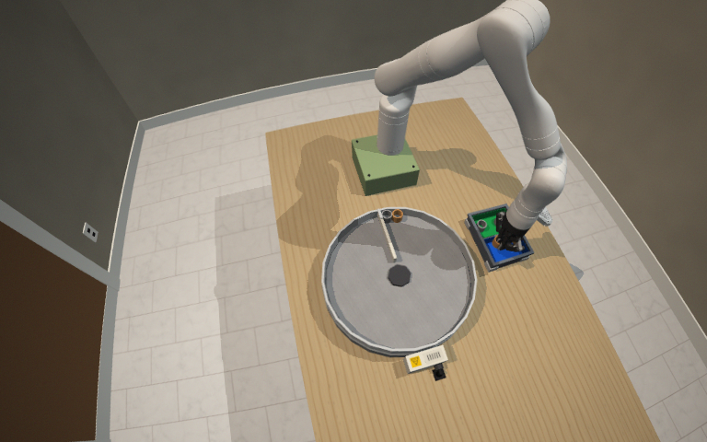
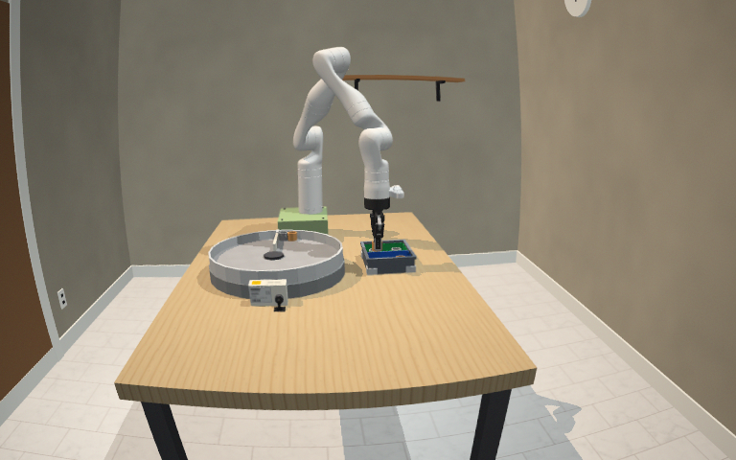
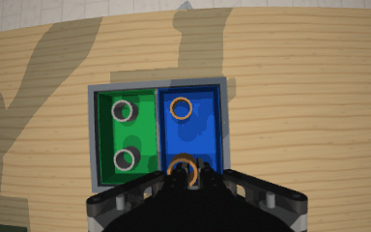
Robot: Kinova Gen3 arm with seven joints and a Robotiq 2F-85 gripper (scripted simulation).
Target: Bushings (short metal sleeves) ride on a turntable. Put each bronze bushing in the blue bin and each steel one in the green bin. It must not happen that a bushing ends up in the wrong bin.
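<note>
Right now the blue bin is 6 cm below my hand, 5 cm behind it and 3 cm to the left of it. The rest, counted from my hand: turntable 31 cm to the right, 3 cm below, 3 cm ahead.
</note>
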